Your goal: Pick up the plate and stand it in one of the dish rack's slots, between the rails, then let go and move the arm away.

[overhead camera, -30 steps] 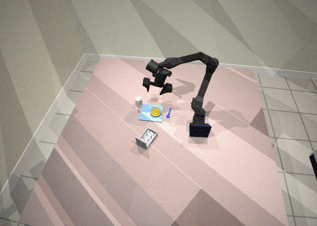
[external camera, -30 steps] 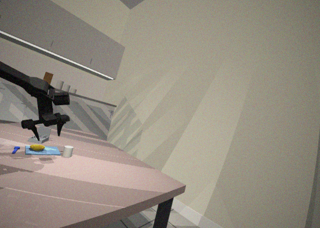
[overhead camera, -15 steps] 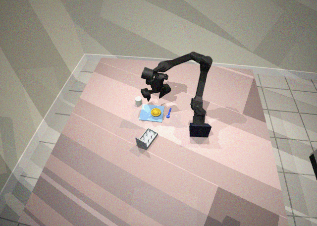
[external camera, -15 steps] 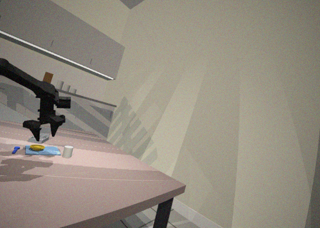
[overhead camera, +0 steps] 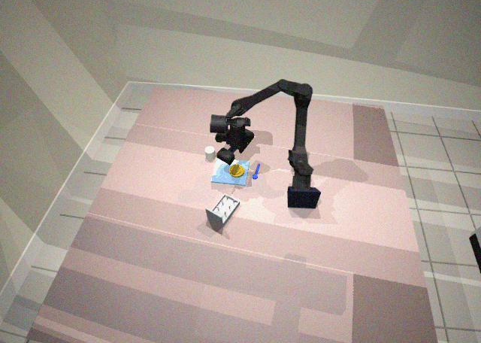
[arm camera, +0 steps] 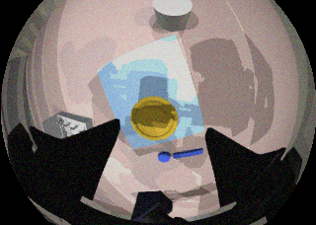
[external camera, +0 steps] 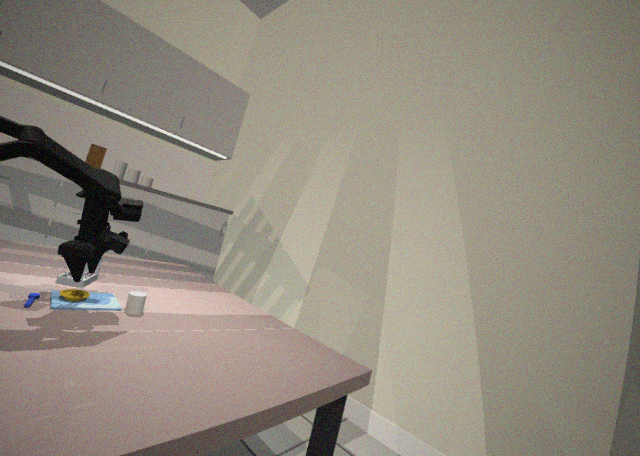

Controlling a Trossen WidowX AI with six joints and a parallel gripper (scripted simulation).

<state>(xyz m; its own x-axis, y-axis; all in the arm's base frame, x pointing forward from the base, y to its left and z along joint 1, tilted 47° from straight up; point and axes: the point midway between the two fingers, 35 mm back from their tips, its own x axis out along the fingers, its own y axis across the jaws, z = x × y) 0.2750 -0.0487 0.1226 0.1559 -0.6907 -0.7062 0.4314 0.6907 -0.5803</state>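
Now: gripper tip 10 mm past the yellow plate, 20 mm to the right of it and 50 mm above it. The rest, counted from my gripper tip: white cup 120 mm ahead, 50 mm to the right, 40 mm below; then mat 20 mm ahead, 20 mm to the left, 70 mm below; then blue spoon 90 mm behind, 10 mm to the left, 70 mm below.
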